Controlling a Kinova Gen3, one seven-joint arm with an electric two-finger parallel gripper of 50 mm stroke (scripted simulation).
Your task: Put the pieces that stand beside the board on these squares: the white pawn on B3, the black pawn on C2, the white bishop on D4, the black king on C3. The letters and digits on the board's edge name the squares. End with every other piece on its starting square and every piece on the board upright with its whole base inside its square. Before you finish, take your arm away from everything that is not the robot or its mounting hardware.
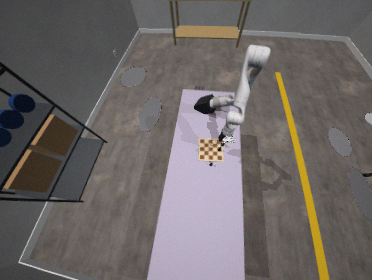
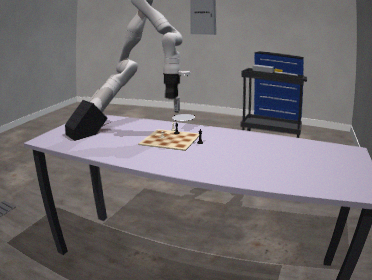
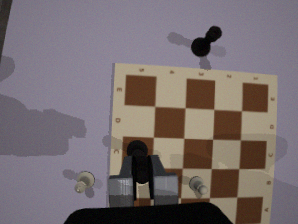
Scene:
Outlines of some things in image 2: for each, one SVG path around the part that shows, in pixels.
A chessboard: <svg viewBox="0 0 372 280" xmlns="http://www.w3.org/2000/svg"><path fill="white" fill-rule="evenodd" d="M138 145L186 151L199 137L199 133L178 131L179 134L174 134L175 131L157 129L138 143Z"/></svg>

